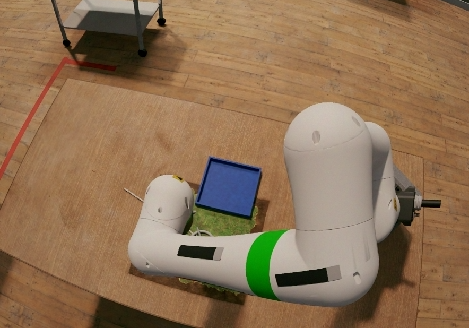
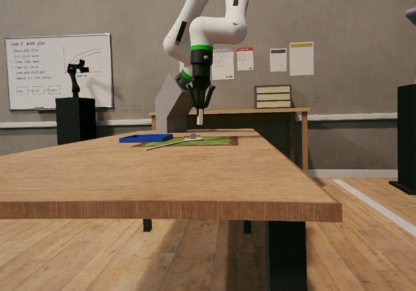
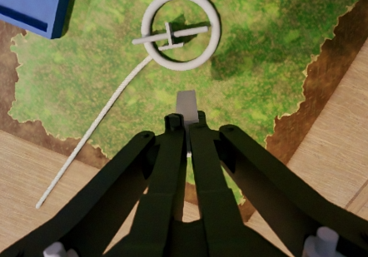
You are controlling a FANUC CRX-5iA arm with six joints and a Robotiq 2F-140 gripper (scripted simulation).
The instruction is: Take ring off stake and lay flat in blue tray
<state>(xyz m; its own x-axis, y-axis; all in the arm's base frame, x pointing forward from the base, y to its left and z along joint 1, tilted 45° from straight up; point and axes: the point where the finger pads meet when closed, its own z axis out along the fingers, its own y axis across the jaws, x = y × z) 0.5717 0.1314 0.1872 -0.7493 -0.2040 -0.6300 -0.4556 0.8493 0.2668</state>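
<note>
My gripper is now 90 mm above the short stake, 40 mm to the left of it and 40 mm past it. The rest, counted from my hand: blue tray 270 mm to the right, 100 mm below, 60 mm behind; then grass mat 120 mm below, 50 mm to the right, 30 mm behind; then ring 100 mm below, 50 mm behind, 40 mm to the right.
</note>
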